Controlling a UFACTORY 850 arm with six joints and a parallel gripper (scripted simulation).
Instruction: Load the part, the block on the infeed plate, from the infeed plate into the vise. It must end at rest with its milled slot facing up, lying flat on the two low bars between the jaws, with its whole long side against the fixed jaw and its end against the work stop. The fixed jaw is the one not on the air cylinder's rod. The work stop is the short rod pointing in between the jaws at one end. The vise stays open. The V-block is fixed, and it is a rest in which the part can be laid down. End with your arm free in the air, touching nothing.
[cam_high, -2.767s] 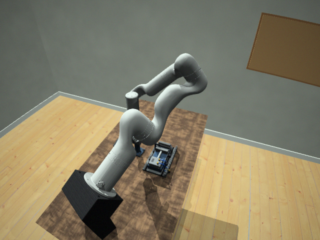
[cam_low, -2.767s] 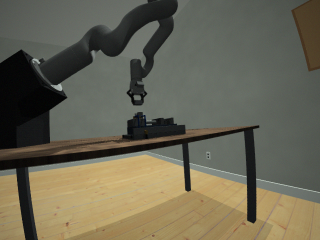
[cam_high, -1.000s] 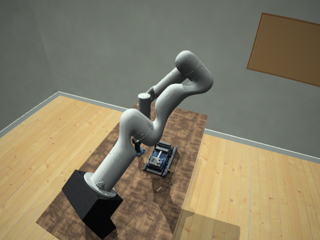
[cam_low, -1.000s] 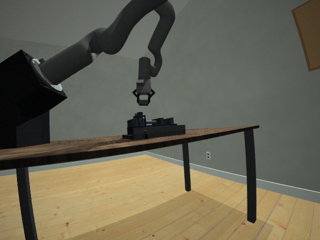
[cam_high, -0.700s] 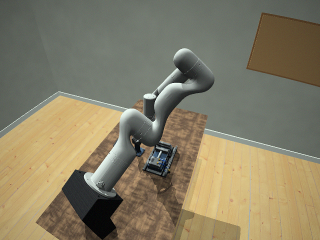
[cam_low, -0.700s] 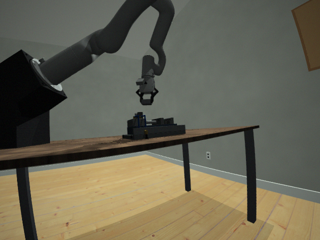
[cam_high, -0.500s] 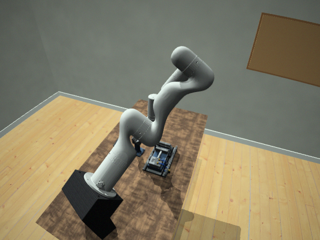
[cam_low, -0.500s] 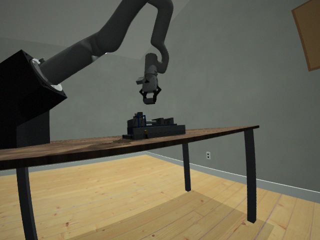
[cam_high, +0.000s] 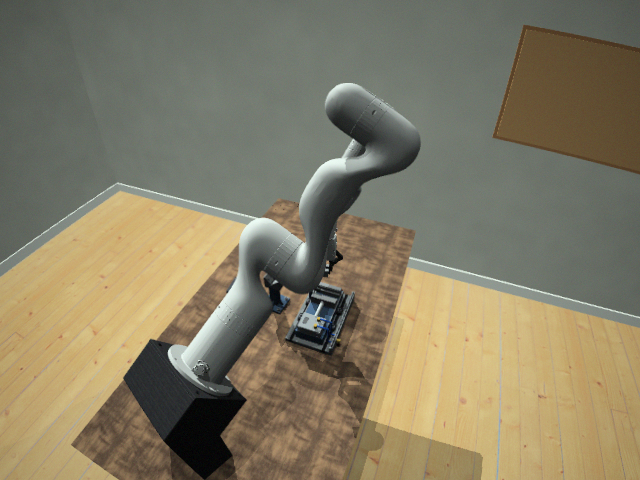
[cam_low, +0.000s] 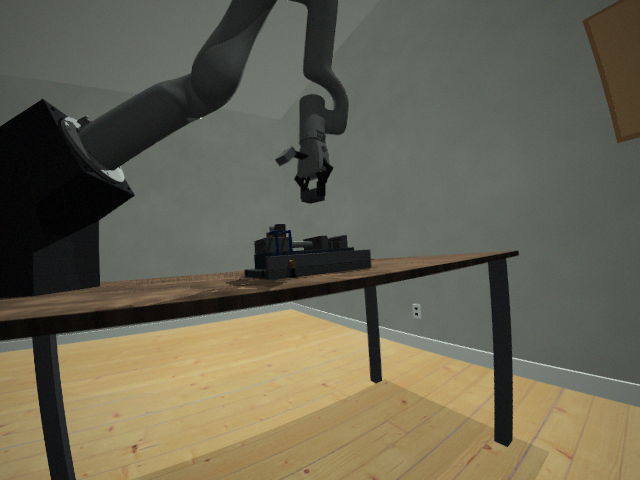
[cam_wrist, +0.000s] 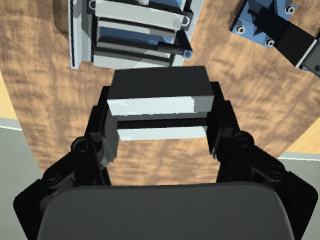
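Right now the moving jaw is 16 cm below my hand, 3 cm behind it and 1 cm to the right of it. Round my hand: cylinder rod: 16 cm below, 7 cm behind, 1 cm to the left; work stop: 15 cm below, 3 cm ahead, 1 cm to the left; part: 1 cm below.
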